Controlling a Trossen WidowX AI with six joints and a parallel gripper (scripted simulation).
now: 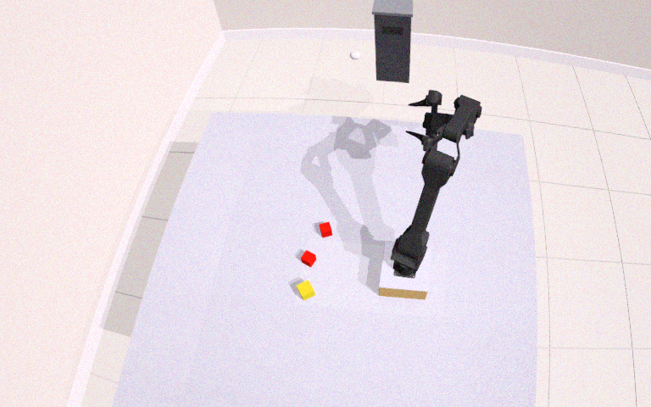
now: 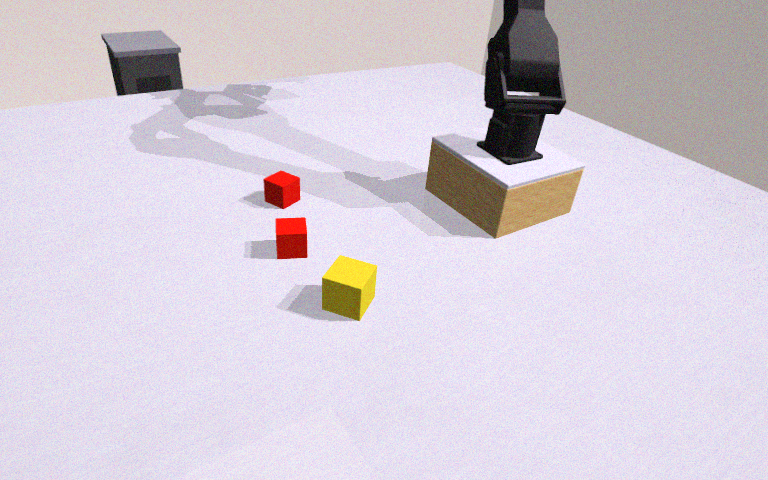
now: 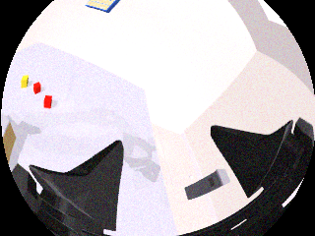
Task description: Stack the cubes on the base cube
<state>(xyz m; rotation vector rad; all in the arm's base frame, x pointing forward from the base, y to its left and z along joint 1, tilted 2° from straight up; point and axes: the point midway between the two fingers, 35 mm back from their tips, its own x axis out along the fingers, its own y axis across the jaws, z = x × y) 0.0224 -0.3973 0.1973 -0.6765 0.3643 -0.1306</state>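
Right now the red cube is 22 cm ahead of my gripper tip, 28 cm to the left of it and 26 cm below it. Round my gripper tip: yellow base cube 23 cm ahead, 50 cm to the left, 26 cm below.
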